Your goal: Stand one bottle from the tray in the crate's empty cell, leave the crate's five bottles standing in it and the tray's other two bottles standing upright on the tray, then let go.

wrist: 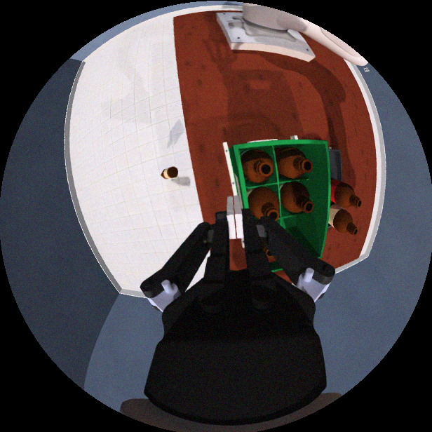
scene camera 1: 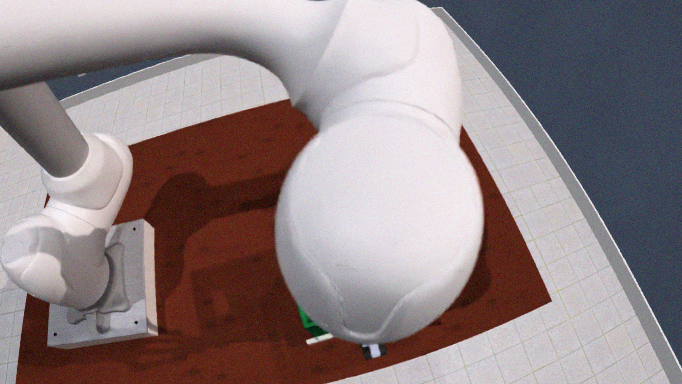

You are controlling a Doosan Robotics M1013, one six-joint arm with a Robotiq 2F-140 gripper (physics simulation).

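Places are measured from the arm's base along level axes (x left, y back, z up), in millimetres.
Where they show: arm's base, origin of its link: [scene camera 1: 97,283].
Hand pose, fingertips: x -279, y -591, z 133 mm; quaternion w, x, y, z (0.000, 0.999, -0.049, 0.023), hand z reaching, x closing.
Things, the pixels of their top centre, and the offset from my fingertips. "spot": a spot on its surface instead. Level surfaces: height alone.
- green crate, centre of its top: [scene camera 1: 363,256] dx +109, dy -50, dz -22 mm
- pale strip, a spot on its surface: [scene camera 1: 319,339] spot: dx +11, dy +80, dz -167 mm
- brown surface, height of its surface: dz -197 mm
The green crate [scene camera 1: 314,329] [wrist: 315,225] holds four brown bottles that show clearly, standing, and part of another bottle [wrist: 268,252] behind a finger. Its cell beside that bottle, at the lower right in the wrist view, looks empty. The dark tray [wrist: 335,162] is right of the crate, with a red-labelled bottle [wrist: 345,194] and a pale-labelled bottle [wrist: 343,220] upright. Another brown bottle [wrist: 170,173] is small and far off on the pale tiles, left of the brown surface; it looks tipped over. My gripper [wrist: 233,204] is shut and empty beside the crate's left wall. The arm hides its fingers in the scene view.
A pale strip [scene camera 1: 319,339] [wrist: 229,162] runs along the crate's outside. The robot's base plate [scene camera 1: 142,280] [wrist: 270,46] stands on the brown surface [scene camera 1: 235,360] [wrist: 210,90]. Pale tiles [scene camera 1: 590,300] [wrist: 135,110] lie around it. The arm covers most of the crate and the tray in the scene view.
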